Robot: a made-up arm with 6 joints. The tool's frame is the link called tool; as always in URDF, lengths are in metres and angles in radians.
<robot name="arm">
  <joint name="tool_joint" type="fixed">
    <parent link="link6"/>
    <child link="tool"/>
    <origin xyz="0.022 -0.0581 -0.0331" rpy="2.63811 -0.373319 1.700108"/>
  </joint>
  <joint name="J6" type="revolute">
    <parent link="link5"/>
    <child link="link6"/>
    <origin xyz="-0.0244 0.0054 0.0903"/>
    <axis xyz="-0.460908 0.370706 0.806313"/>
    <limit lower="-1.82" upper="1.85" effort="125" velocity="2.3"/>
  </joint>
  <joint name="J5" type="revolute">
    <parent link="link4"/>
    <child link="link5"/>
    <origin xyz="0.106 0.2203 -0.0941"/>
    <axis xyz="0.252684 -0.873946 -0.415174"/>
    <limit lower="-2.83" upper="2.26" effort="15" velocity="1.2"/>
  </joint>
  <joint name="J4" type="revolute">
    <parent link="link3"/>
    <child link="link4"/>
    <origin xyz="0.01 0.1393 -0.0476"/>
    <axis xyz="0 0 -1"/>
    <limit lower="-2.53" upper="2.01" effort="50" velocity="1.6"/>
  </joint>
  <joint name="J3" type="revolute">
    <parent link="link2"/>
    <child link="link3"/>
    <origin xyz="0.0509 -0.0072 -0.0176"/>
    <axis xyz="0 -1 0"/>
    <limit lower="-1.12" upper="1.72" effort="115" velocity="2.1"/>
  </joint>
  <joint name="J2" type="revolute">
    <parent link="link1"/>
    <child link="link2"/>
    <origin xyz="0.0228 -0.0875 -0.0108"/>
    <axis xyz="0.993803 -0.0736 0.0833"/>
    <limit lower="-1.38" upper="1.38" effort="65" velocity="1.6"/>
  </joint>
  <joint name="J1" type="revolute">
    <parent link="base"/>
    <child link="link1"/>
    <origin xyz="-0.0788 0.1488 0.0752"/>
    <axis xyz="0 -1 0"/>
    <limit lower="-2.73" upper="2.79" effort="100" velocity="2.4"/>
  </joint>
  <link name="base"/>
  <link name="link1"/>
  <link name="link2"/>
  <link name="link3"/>
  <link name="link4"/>
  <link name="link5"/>
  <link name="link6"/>
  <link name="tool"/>
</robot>
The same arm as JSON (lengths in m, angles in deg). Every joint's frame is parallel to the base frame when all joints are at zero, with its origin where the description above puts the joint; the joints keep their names.
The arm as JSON. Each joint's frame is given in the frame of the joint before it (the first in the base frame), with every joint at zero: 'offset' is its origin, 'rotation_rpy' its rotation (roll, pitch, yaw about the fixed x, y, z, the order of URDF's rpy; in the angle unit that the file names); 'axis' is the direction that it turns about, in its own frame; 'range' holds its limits. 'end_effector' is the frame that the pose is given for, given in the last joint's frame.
{
  "length_unit": "m",
  "angle_unit": "deg",
  "chain": [
    {
      "id": "J1",
      "offset": [
        -0.0788,
        0.1488,
        0.0752
      ],
      "rotation_rpy": [
        0.0,
        0.0,
        0.0
      ],
      "axis": [
        0.0,
        -1.0,
        0.0
      ],
      "range": [
        -156.42,
        159.86
      ]
    },
    {
      "id": "J2",
      "offset": [
        0.0228,
        -0.0875,
        -0.0108
      ],
      "rotation_rpy": [
        0.0,
        0.0,
        0.0
      ],
      "axis": [
        0.993803,
        -0.0736,
        0.0833
      ],
      "range": [
        -79.07,
        79.07
      ]
    },
    {
      "id": "J3",
      "offset": [
        0.0509,
        -0.0072,
        -0.0176
      ],
      "rotation_rpy": [
        0.0,
        0.0,
        0.0
      ],
      "axis": [
        0.0,
        -1.0,
        0.0
      ],
      "range": [
        -64.17,
        98.55
      ]
    },
    {
      "id": "J4",
      "offset": [
        0.01,
        0.1393,
        -0.0476
      ],
      "rotation_rpy": [
        0.0,
        0.0,
        0.0
      ],
      "axis": [
        0.0,
        0.0,
        -1.0
      ],
      "range": [
        -144.96,
        115.16
      ]
    },
    {
      "id": "J5",
      "offset": [
        0.106,
        0.2203,
        -0.0941
      ],
      "rotation_rpy": [
        0.0,
        0.0,
        0.0
      ],
      "axis": [
        0.252706,
        -0.873922,
        -0.41521
      ],
      "range": [
        -162.15,
        129.49
      ]
    },
    {
      "id": "J6",
      "offset": [
        -0.0244,
        0.0054,
        0.0903
      ],
      "rotation_rpy": [
        0.0,
        0.0,
        0.0
      ],
      "axis": [
        -0.460908,
        0.370706,
        0.806313
      ],
      "range": [
        -104.28,
        106.0
      ]
    }
  ],
  "end_effector": {
    "offset": [
      0.022,
      -0.0581,
      -0.0331
    ],
    "rotation_rpy": [
      151.15,
      -21.39,
      97.41
    ]
  }
}

